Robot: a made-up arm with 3 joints.
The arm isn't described. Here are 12 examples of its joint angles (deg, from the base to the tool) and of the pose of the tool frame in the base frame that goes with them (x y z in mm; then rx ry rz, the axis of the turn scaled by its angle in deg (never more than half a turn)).
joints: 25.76 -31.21 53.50
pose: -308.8 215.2 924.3 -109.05 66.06 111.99
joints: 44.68 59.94 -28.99
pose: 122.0 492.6 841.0 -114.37 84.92 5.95
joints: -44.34 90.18 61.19
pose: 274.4 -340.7 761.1 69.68 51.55 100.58
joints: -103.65 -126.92 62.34
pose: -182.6 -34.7 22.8 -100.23 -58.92 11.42
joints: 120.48 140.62 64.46
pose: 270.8 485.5 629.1 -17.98 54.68 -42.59
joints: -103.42 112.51 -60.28
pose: 317.1 -327.4 282.9 3.91 56.12 83.39
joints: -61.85 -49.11 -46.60
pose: -383.4 -326.1 519.2 -61.23 -55.45 -13.83
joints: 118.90 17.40 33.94
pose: -90.9 504.1 156.6 105.36 -127.12 2.91
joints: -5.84 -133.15 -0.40
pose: -116.6 -453.5 622.7 117.72 119.28 -27.32
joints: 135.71 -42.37 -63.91
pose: -373.9 389.2 330.6 92.53 21.74 -58.47
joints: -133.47 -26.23 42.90
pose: -300.4 -272.2 156.0 1.92 -70.91 59.01
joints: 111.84 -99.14 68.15
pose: -299.6 410.9 721.5 43.00 -55.93 -40.28
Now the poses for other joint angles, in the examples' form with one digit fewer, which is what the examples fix.
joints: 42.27 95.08 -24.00
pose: 286 333 896 -74.5 109.5 -8.1
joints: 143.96 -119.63 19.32
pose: -206 536 604 17.7 -17.9 -70.1
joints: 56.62 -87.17 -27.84
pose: -330 59 920 120.4 70.5 -75.2
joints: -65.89 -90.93 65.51
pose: -324 -320 326 -107.5 -46.5 72.9
